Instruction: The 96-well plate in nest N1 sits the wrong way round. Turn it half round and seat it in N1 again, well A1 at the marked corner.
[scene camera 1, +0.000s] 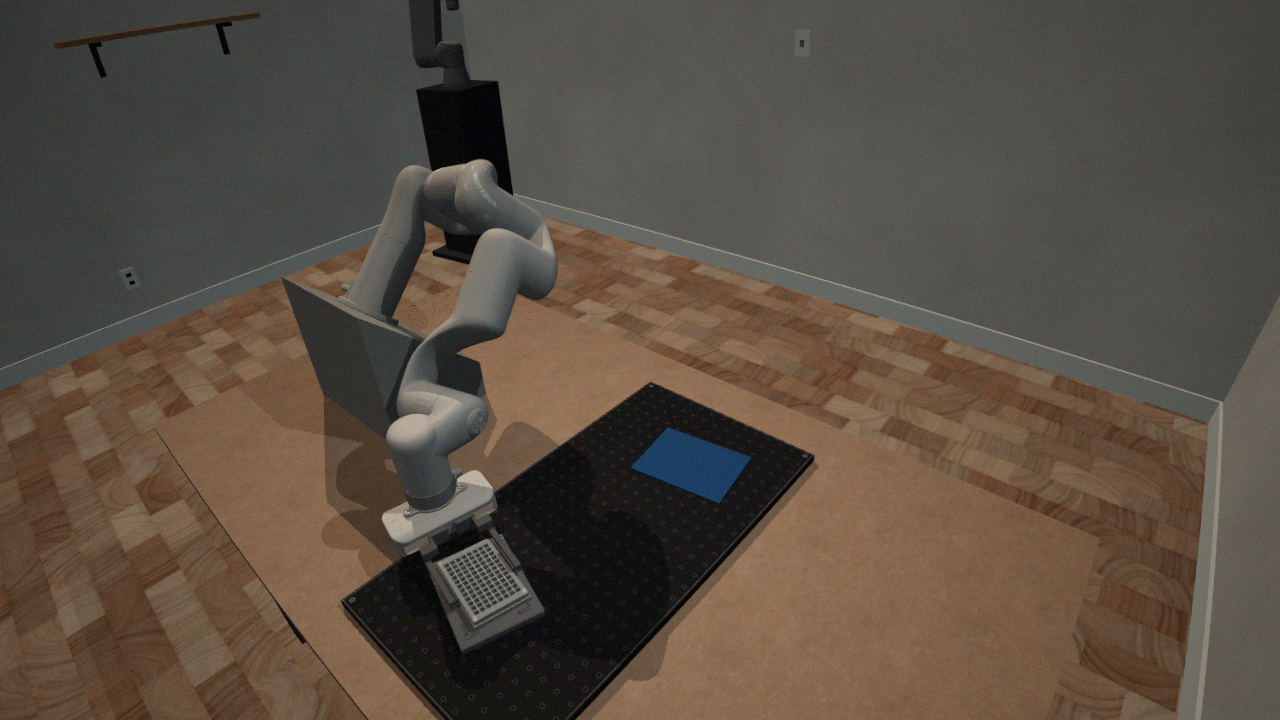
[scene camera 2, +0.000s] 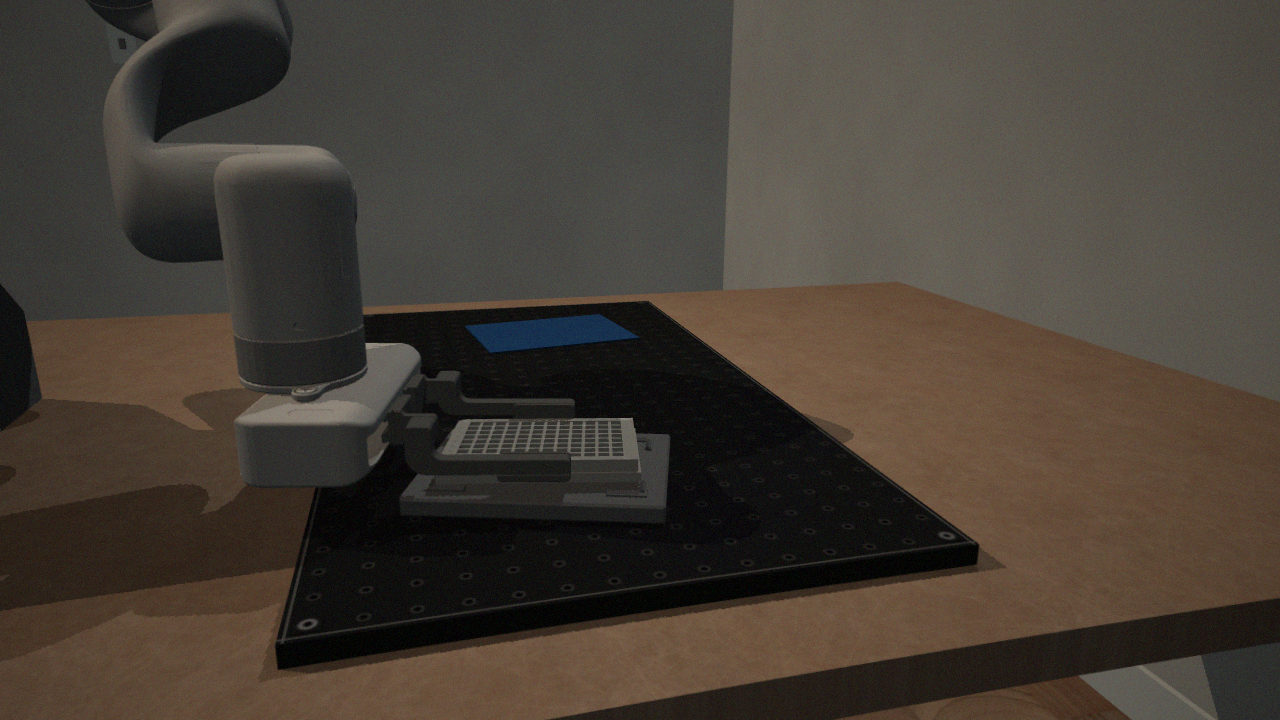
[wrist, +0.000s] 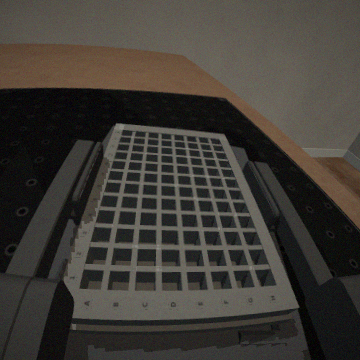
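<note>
The light grey 96-well plate (scene camera 1: 483, 582) (scene camera 2: 546, 437) (wrist: 175, 200) is level and lined up with the grey nest N1 (scene camera 1: 523, 617) (scene camera 2: 656, 488). It sits in the nest or very low over it; I cannot tell whether its base touches. My gripper (scene camera 1: 484, 580) (scene camera 2: 570, 437) (wrist: 173, 160) is shut on the plate, one finger along each long side, its body at one short end. In the wrist view the letters A to H run along the near edge, and A1 is at the near left corner. The nest's marked corner cannot be made out.
The nest stands on a black perforated board (scene camera 1: 617, 573) (scene camera 2: 760, 501) on a brown table (scene camera 1: 895, 573) (scene camera 2: 1074, 465). A flat blue rectangle (scene camera 1: 691, 463) (scene camera 2: 551, 332) lies toward the board's far end. A grey upright panel (scene camera 1: 344, 367) stands beside the arm's base.
</note>
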